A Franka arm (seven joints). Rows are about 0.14 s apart.
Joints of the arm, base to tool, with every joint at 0 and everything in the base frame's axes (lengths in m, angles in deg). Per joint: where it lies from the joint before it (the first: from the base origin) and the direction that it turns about. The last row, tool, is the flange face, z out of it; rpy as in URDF.
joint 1: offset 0 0 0.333 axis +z
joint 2: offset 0 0 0 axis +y
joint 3: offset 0 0 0.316 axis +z
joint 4: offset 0.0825 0 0 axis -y
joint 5: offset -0.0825 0 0.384 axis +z
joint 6: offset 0 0 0 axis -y
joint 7: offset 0.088 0 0 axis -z
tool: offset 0 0 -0.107 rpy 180 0 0
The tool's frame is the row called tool.
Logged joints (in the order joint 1, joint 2, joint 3, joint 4, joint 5, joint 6, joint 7), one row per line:
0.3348 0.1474 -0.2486 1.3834 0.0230 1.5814 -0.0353
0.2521 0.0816 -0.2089 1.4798 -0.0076 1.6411 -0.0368
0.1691 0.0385 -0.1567 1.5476 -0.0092 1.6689 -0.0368
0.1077 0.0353 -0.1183 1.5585 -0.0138 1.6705 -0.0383
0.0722 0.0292 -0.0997 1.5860 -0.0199 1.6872 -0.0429
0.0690 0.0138 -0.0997 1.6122 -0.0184 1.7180 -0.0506
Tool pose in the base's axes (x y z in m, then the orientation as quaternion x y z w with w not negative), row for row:
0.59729 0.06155 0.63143 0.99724 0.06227 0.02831 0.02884
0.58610 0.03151 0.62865 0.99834 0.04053 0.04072 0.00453
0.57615 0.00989 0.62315 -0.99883 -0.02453 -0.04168 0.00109
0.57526 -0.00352 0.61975 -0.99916 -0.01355 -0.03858 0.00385
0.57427 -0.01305 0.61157 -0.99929 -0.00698 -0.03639 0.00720
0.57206 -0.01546 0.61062 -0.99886 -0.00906 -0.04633 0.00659
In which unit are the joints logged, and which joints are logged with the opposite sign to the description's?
The joints are logged in radians. Opposite sign: joint 4, joint 5.
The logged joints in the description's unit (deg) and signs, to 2 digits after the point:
19.18 8.45 -14.24 -79.26 -1.32 90.61 -2.02
14.44 4.68 -11.97 -84.79 0.44 94.03 -2.11
9.69 2.21 -8.98 -88.67 0.53 95.62 -2.11
6.17 2.02 -6.78 -89.30 0.79 95.71 -2.19
4.14 1.67 -5.71 -90.87 1.14 96.67 -2.46
3.95 0.79 -5.71 -92.37 1.05 98.43 -2.90

